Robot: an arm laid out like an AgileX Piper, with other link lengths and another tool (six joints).
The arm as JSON. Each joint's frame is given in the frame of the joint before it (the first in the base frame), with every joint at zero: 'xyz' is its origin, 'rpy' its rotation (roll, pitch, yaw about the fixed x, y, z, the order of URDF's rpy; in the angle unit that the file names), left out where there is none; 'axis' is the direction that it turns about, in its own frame. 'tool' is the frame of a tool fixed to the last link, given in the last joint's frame.
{
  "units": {
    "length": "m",
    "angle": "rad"
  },
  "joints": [
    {
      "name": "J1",
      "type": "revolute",
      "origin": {
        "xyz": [
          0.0,
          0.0,
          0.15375
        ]
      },
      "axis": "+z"
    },
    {
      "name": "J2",
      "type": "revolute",
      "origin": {
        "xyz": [
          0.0,
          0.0,
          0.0
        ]
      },
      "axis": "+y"
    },
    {
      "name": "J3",
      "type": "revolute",
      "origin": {
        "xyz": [
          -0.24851,
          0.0,
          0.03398
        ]
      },
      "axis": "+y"
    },
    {
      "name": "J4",
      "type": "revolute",
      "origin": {
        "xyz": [
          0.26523,
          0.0,
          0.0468
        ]
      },
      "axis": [
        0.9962,
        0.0,
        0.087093
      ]
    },
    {
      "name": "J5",
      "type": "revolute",
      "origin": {
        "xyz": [
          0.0,
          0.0,
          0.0
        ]
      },
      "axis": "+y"
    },
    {
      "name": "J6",
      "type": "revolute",
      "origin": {
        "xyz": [
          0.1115,
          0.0,
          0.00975
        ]
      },
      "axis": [
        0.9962,
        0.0,
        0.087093
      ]
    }
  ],
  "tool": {
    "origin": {
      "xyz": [
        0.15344,
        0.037,
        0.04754
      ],
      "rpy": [
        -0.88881,
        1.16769,
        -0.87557
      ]
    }
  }
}
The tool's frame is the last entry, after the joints.
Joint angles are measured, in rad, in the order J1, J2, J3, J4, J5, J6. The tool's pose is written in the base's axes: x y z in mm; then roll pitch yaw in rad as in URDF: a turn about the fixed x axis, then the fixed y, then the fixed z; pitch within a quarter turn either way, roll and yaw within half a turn. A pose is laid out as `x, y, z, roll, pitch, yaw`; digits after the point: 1 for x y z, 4 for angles.
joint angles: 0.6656, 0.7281, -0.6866, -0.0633, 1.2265, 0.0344
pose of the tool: 175.3, 163.7, 143.1, -2.9507, 0.5235, -2.1240
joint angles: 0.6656, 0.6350, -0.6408, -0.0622, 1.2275, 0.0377
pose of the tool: 168.9, 158.8, 146.3, -2.9345, 0.5679, -2.1185
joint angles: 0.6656, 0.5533, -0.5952, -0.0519, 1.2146, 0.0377
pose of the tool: 163.7, 158.1, 148.2, -2.9251, 0.6174, -2.1114
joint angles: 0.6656, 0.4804, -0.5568, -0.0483, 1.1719, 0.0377
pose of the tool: 165.7, 161.0, 155.6, -2.8932, 0.6903, -2.0894
